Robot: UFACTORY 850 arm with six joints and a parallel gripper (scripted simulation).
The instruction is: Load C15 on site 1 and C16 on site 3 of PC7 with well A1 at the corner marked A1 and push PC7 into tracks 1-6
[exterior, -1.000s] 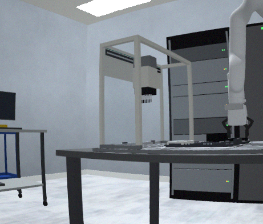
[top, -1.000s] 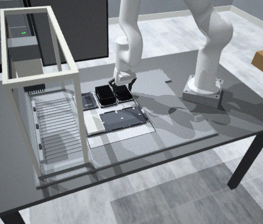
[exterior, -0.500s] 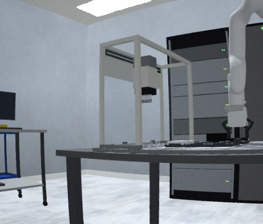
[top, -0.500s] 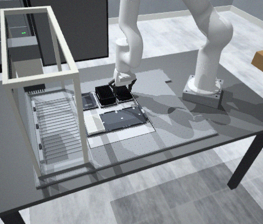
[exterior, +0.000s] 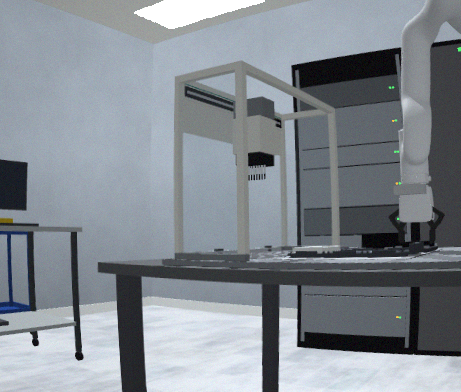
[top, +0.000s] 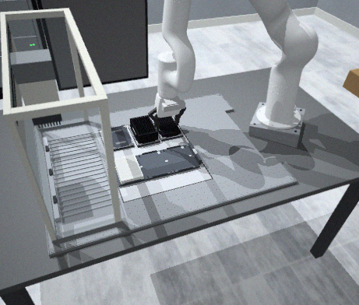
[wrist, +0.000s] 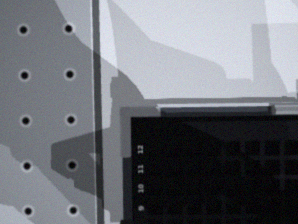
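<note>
Now: hand 1 cm above the plate C15. Round my hand: plate carrier PC7: 10 cm ahead, 21 cm to the left, 1 cm below; nest S1: 2 cm below; nest S3: 21 cm ahead, 2 cm to the left, 2 cm below.
</note>
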